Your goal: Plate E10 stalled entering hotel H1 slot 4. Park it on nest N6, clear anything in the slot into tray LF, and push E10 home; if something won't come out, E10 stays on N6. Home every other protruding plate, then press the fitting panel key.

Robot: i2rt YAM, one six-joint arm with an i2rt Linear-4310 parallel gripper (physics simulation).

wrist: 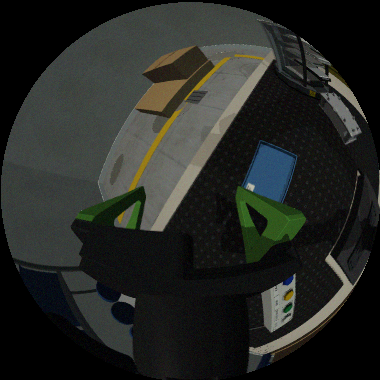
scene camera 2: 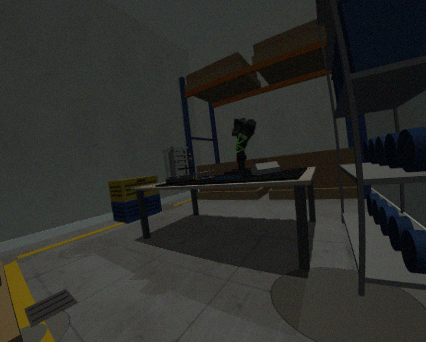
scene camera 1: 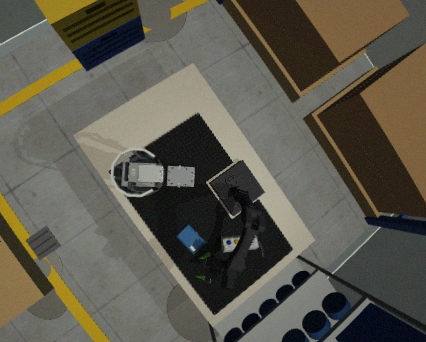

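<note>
There's a round rack [scene camera 1: 124, 170] that I can see, and then I'm also seeing a button box [wrist: 278, 301], along with a blue card [wrist: 270, 172].
</note>
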